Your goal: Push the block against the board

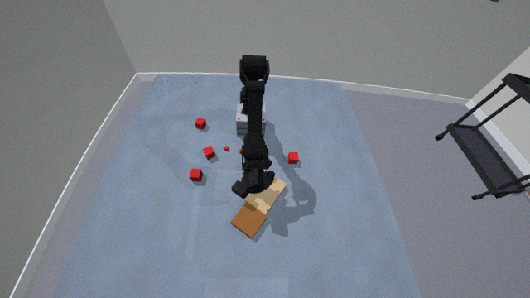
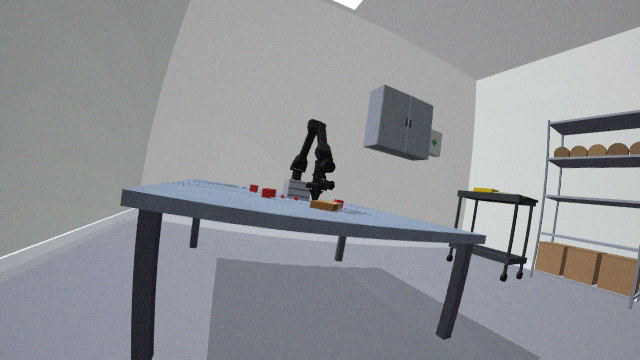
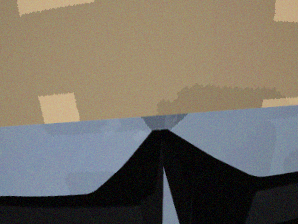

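Now: the tan board 6 cm to the left of my gripper tip, 3 cm ahead of it and 1 cm above it. The rest, counted from my gripper tip: orange-brown square block 15 cm ahead, 2 cm to the left, 1 cm above.
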